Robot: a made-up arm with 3 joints.
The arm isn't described. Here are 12 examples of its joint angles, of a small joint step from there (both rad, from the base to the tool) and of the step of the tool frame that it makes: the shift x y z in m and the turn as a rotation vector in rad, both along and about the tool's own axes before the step.
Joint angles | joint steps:
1: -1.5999 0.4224 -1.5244 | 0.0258 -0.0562 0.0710
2: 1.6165 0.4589 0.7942 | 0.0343 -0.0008 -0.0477
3: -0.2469 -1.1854 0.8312 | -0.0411 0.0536 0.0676
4: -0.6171 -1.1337 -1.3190 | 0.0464 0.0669 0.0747
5: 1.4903 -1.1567 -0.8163 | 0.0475 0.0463 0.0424
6: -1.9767 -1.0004 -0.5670 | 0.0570 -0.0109 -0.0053
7: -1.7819 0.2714 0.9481 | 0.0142 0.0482 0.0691
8: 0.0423 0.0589 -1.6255 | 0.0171 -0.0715 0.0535
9: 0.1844 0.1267 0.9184 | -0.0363 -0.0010 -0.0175
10: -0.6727 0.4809 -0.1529 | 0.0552 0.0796 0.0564
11: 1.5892 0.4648 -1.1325 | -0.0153 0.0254 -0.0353
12: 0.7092 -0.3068 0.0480 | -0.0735 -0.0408 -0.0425
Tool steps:
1: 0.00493 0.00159 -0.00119 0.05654 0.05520 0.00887
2: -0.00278 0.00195 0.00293 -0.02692 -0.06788 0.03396
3: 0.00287 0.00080 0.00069 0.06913 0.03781 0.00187
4: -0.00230 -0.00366 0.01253 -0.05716 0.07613 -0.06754
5: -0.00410 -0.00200 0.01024 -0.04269 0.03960 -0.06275
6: -0.00238 -0.00135 0.00885 -0.04937 0.02816 0.00070
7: -0.00421 -0.00024 0.00283 0.05649 0.02502 -0.03389
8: 0.00314 0.00263 -0.00226 0.07122 0.04940 0.01511
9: 0.00529 -0.00188 -0.00389 0.00904 0.01950 0.01382
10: 0.00002 0.00208 0.01159 0.00623 -0.04701 -0.05937
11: -0.00297 -0.00087 -0.00064 -0.01869 -0.02942 -0.00856
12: 0.00481 0.00055 -0.01414 0.03955 0.02039 0.06342
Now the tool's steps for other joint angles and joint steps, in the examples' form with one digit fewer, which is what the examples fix.
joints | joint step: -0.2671 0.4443 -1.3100 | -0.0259 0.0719 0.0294
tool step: -0.0075 -0.0005 0.0029 -0.0373 0.0164 -0.0779
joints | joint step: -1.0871 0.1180 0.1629 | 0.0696 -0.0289 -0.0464
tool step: 0.0000 0.0035 0.0109 -0.0784 -0.0636 0.0470
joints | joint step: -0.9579 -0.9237 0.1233 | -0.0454 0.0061 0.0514
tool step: 0.0036 0.0018 -0.0044 0.0493 0.0380 -0.0011
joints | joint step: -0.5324 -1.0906 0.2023 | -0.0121 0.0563 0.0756
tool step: -0.0015 -0.0001 0.0008 0.0587 0.0242 -0.0600
